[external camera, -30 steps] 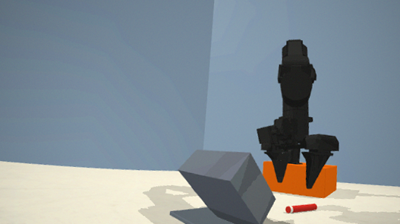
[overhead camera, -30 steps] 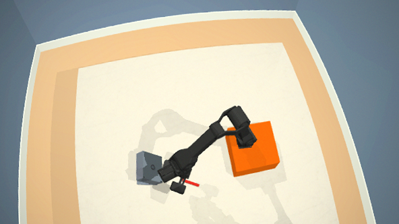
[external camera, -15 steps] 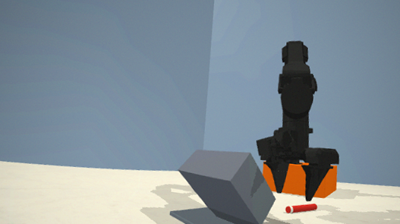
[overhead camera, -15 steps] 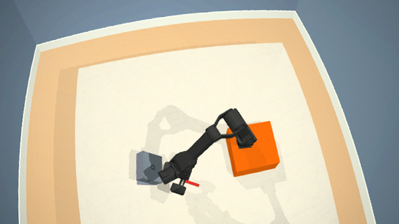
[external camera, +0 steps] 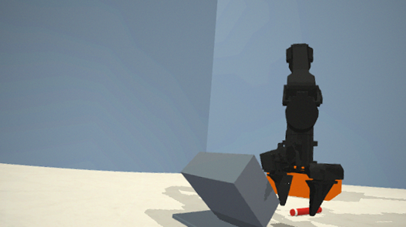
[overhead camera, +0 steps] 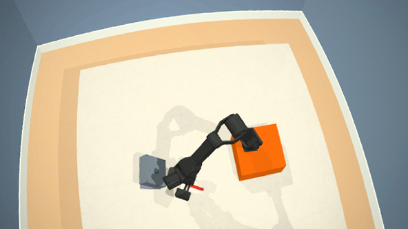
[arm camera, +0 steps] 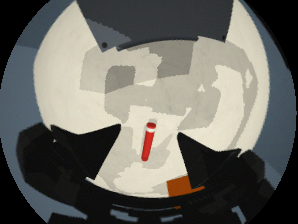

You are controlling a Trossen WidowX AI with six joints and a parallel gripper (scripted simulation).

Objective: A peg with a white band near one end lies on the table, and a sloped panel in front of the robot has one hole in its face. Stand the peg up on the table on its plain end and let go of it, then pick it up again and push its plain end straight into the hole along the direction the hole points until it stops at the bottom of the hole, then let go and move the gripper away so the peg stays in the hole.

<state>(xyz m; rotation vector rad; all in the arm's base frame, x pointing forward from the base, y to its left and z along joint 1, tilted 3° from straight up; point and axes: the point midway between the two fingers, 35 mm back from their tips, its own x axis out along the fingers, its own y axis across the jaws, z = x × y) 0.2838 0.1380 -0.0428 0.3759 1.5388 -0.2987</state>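
My gripper tip is 1 cm past the red peg. Round my gripper tip: grey sloped panel: 16 cm ahead, 5 cm to the right, 5 cm above; then grey foot plate: 17 cm ahead, 6 cm to the right, 1 cm below.
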